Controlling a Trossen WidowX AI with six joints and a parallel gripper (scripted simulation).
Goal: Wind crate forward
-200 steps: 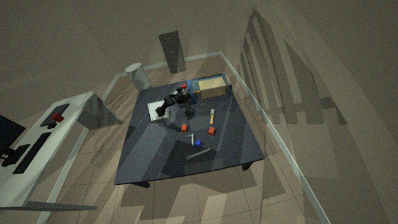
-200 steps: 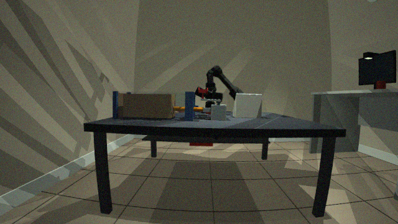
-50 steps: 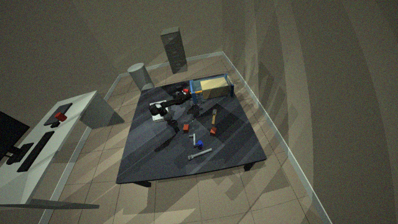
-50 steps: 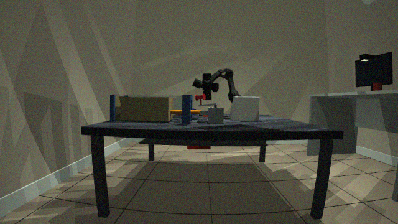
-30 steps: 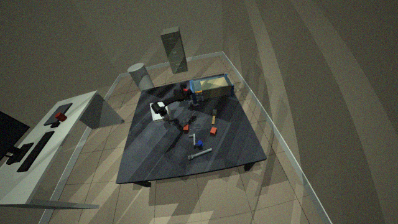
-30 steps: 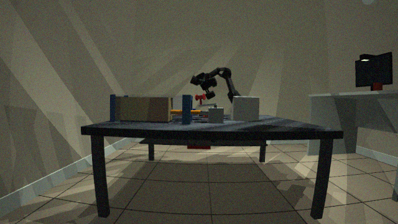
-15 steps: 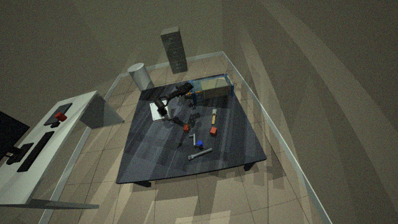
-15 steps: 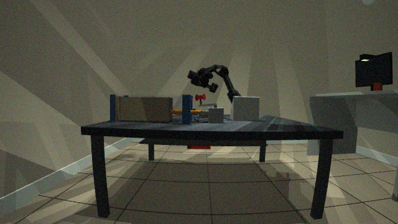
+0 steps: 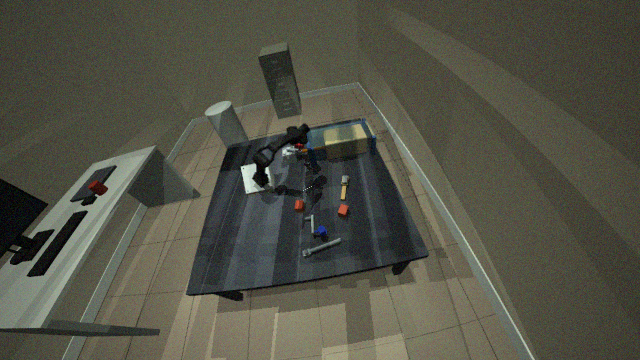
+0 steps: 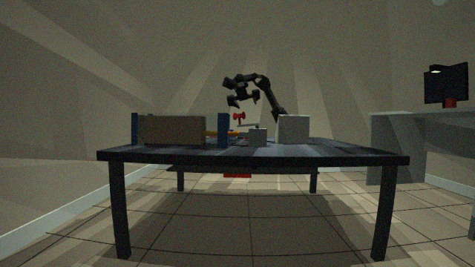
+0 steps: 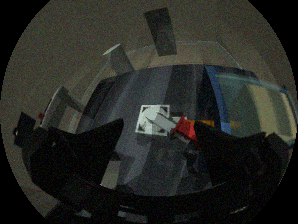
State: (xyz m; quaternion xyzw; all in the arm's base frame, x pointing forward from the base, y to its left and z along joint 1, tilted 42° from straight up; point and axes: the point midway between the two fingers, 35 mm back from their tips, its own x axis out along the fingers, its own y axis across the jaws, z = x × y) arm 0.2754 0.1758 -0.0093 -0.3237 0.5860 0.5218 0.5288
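Now: gripper tip 10 mm short of the crank arm, 20 mm to the right of it and 100 mm above it. From my gripper tip the other things lie so: grey winch 60 mm behind, 50 mm to the left, 180 mm below; then red knob 40 mm ahead, 70 mm below; then blue frame 110 mm ahead, 40 mm to the left, 100 mm below.
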